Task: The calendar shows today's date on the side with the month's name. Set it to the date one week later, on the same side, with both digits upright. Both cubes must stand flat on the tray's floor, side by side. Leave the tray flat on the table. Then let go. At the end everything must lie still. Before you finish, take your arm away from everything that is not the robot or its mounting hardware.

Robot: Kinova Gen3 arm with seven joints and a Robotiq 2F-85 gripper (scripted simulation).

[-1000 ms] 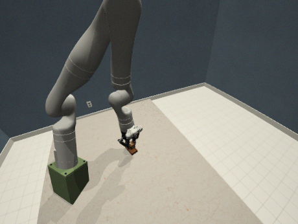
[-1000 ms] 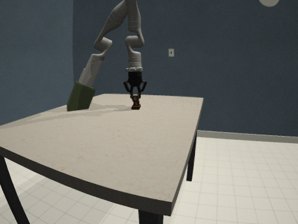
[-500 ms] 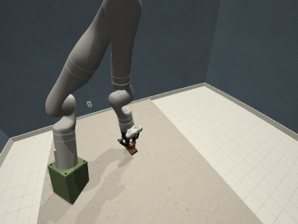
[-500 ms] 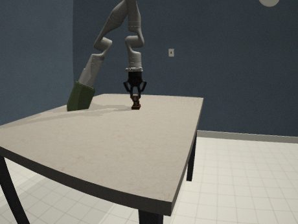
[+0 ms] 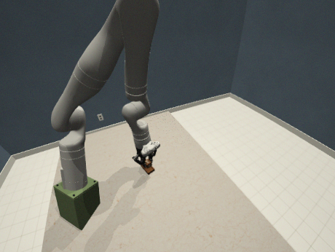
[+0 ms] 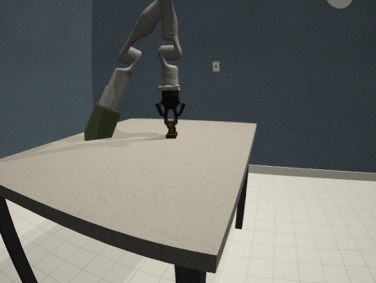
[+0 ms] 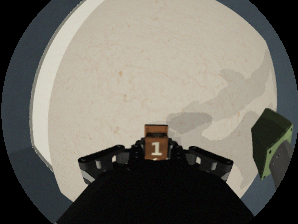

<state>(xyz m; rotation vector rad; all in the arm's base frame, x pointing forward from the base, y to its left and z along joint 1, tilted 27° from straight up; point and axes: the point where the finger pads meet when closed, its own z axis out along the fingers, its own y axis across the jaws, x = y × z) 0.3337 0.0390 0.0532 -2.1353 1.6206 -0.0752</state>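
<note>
Right now my hand is 10 mm above the brown digit cube. Also, from my hand: brown calendar tray 10 mm behind, 20 mm to the left, 60 mm below.
</note>
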